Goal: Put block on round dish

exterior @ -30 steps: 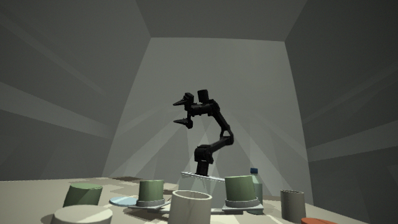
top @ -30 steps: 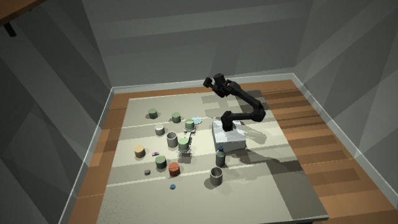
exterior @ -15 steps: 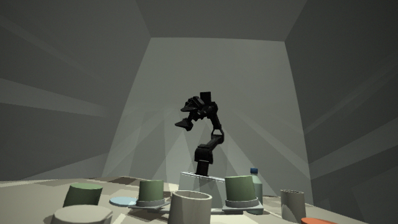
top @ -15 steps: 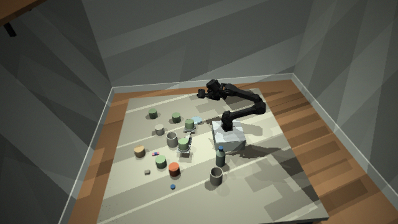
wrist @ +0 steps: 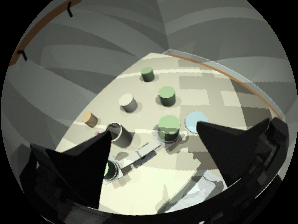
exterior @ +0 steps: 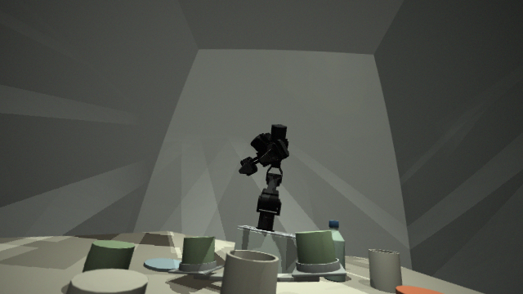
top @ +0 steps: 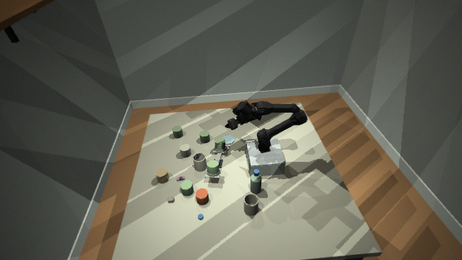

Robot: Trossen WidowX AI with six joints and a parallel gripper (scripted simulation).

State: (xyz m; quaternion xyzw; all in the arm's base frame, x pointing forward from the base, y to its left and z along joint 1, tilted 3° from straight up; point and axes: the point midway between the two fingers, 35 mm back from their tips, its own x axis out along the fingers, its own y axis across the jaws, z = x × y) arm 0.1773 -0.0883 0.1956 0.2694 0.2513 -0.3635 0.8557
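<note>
Right now the grey block is 5 cm ahead of my gripper tip, 8 cm to the right of it and 25 cm below it. Round my gripper tip: small balance 11 cm ahead, 4 cm to the left, 26 cm below; orange cup 27 cm ahead, 28 cm to the left, 26 cm below; round dish 3 cm behind, 18 cm to the right, 29 cm below.
</note>
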